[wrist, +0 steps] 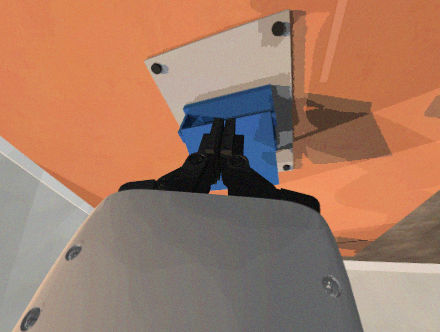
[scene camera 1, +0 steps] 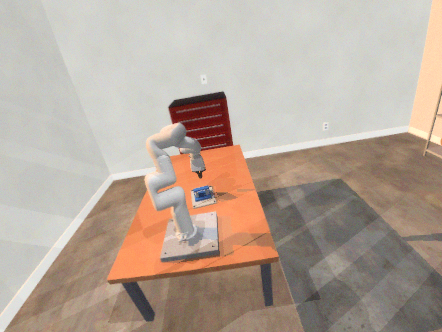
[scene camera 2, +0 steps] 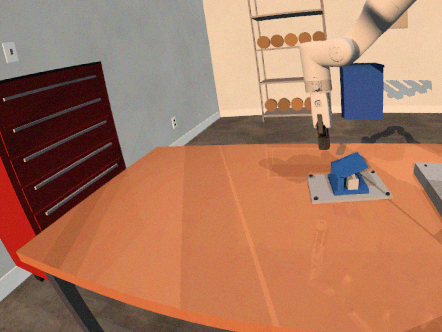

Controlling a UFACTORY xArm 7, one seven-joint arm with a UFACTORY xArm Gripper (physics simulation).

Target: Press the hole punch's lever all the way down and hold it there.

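Places are measured from the arm's base along level axes (x ahead, y left, z up), in millimetres.
Pixels of known places: gripper, fingertip midpoint: (wrist: 225,133) (scene camera 1: 200,178) (scene camera 2: 324,148); arm's base, link origin: (scene camera 1: 186,232).
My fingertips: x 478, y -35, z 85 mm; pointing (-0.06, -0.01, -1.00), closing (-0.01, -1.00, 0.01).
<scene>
For each thing: its top centre in the pictures, then the offset to it from my fingertips. "spot": a spot on its surface instead. Level surfaces: height alone.
- blue hole punch, surface spot: (scene camera 2: 348,186) spot: 92 mm down, 77 mm back, 51 mm left
- light grey plate, top centre: (wrist: 233,128) (scene camera 2: 347,183) (scene camera 1: 202,195) 110 mm down, 73 mm back, 1 mm right
- orange table, surface height: 122 mm down
The blue hole punch (scene camera 1: 203,195) (scene camera 2: 348,186) stands on a light grey plate (scene camera 1: 197,204) (scene camera 2: 320,196) (wrist: 220,65) with dark bolts at its corners. Its blue lever (scene camera 2: 349,164) (wrist: 257,145) is tilted up, with a gap below it and a pale block showing under it in scene camera 2. My gripper (scene camera 1: 200,175) (scene camera 2: 324,147) (wrist: 225,133) is shut and empty. In scene camera 2 it hangs above and to the left of the lever, apart from it. In the wrist view the fingertips overlap the lever and hide part of it.
The punch's plate lies on the orange table (scene camera 1: 235,175) (scene camera 2: 215,240), between the gripper and the arm's grey base plate (scene camera 1: 207,230) (scene camera 2: 432,185). A red drawer cabinet (scene camera 1: 202,122) (scene camera 2: 60,130) stands beyond the table's far end. A shelf rack and a blue box stand in the background of scene camera 2.
</scene>
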